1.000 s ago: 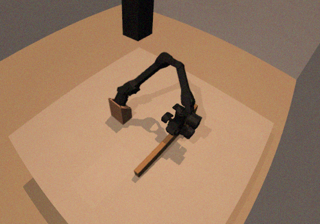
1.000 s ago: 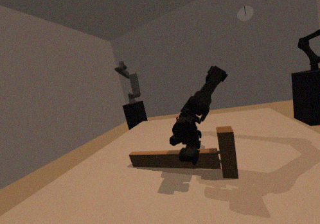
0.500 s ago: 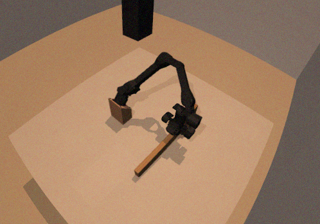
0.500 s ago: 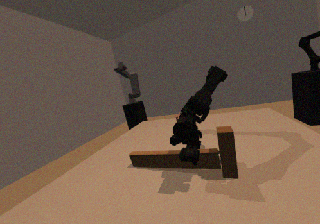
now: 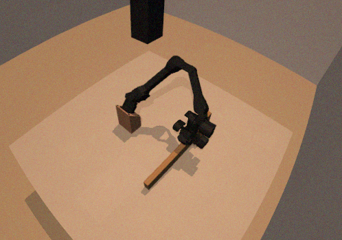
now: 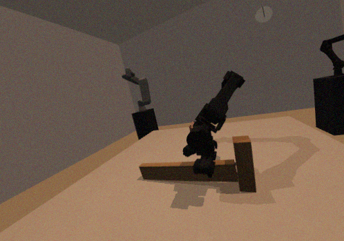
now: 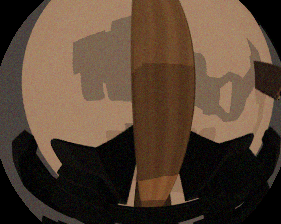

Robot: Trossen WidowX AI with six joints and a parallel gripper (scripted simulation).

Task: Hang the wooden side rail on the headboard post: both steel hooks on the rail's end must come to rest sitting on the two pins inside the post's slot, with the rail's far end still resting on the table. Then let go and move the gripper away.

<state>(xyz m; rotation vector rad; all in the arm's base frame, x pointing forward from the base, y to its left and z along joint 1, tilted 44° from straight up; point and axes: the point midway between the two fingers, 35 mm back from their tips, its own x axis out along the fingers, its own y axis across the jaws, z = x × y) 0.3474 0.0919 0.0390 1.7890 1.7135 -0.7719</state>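
Right now my gripper tip is 120 mm to the right of the headboard post and 40 mm below it.
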